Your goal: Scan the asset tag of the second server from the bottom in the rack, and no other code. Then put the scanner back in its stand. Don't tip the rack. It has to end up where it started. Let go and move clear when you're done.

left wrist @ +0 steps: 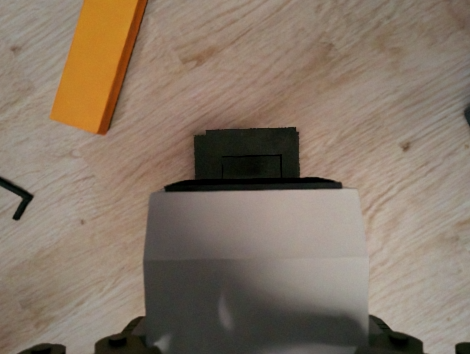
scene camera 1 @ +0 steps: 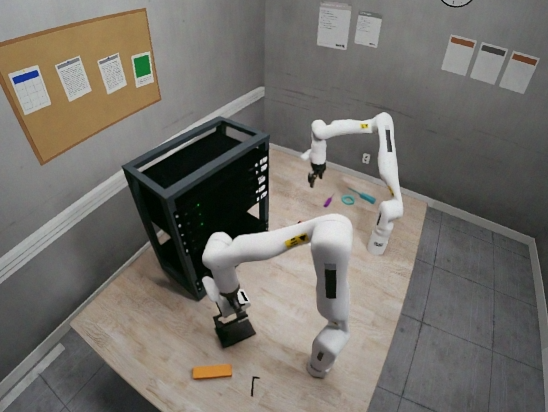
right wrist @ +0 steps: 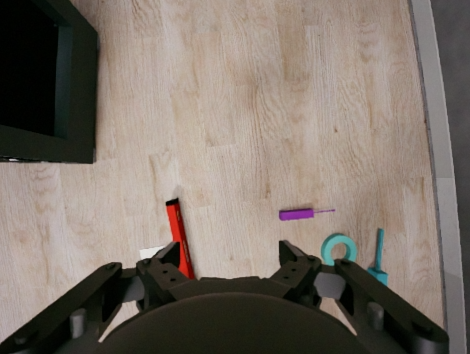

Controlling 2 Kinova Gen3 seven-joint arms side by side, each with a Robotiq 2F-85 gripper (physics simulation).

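Frame: origin at the left arm's base, x ahead, y left, z up, level; metres.
Seen in the pictures: left gripper, between the fingertips: (left wrist: 254,327) (scene camera 1: 233,304); right gripper, between the fingertips: (scene camera 1: 316,183) (right wrist: 230,252); left arm's base, origin of its link: (scene camera 1: 318,366); right arm's base, origin of its link: (scene camera 1: 374,248).
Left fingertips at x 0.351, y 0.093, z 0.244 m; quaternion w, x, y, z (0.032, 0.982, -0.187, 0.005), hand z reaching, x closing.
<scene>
Pixels of each thing's top centre, then the offset from my left fingertips to it.
- scanner, centre of its top: (scene camera 1: 231,297) dx +0.002, dy +0.001, dz +0.045 m
- orange block, centre of its top: (left wrist: 97,45) (scene camera 1: 212,371) dx -0.057, dy +0.205, dz -0.209 m
- black hex key, centre of its top: (scene camera 1: 255,386) dx -0.213, dy +0.131, dz -0.238 m
- purple screwdriver, centre of its top: (right wrist: 309,214) (scene camera 1: 330,199) dx +0.170, dy -0.964, dz -0.226 m
- teal ring, centre of its top: (right wrist: 340,253) (scene camera 1: 348,199) dx +0.082, dy -1.047, dz -0.229 m
- teal tool, centre of its top: (right wrist: 382,273) (scene camera 1: 361,192) dx +0.040, dy -1.145, dz -0.216 m
- red bar, centre of its top: (right wrist: 180,256) dx +0.076, dy -0.688, dz -0.204 m
The server rack (scene camera 1: 215,167) (right wrist: 77,100) stands upright at the left of the scene view; its asset tags cannot be read. My left gripper (scene camera 1: 234,302) (left wrist: 254,327) is shut on the scanner (scene camera 1: 243,297) (left wrist: 255,225), a pale grey body with a dark front edge, with a finger at each side. The scanner is over the black stand (scene camera 1: 235,332) (left wrist: 246,145), near its upright bracket; whether they touch cannot be told. The scanner hides part of the stand in the left wrist view. My right gripper (scene camera 1: 314,181) (right wrist: 230,252) is open and empty, above the table beyond the rack.
An orange block (scene camera 1: 212,372) (left wrist: 95,65) and a black hex key (scene camera 1: 252,386) (left wrist: 15,189) lie near the stand. A purple screwdriver (scene camera 1: 328,201) (right wrist: 296,214), teal ring (scene camera 1: 343,199) (right wrist: 327,248), teal tool (scene camera 1: 367,198) (right wrist: 378,275) and red bar (right wrist: 180,237) lie below the right gripper.
</scene>
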